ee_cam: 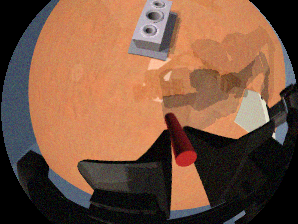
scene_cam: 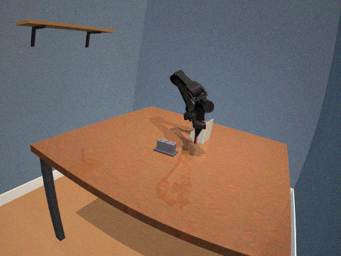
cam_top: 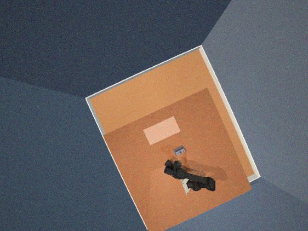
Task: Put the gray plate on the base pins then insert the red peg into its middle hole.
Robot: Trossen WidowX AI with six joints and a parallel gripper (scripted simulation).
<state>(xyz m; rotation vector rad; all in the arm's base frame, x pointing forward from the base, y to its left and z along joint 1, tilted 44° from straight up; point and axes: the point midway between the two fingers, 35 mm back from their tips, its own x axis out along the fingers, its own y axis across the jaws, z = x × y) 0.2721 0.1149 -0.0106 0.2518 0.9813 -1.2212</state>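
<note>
Now: the gray plate 13 cm to the right of my gripper tip, 7 cm below it and 7 cm ahead of it. From my gripper tip the other things lie so: red peg (right at my gripper tip); then gray base (13 cm to the right, 10 cm below, 7 cm ahead).
</note>
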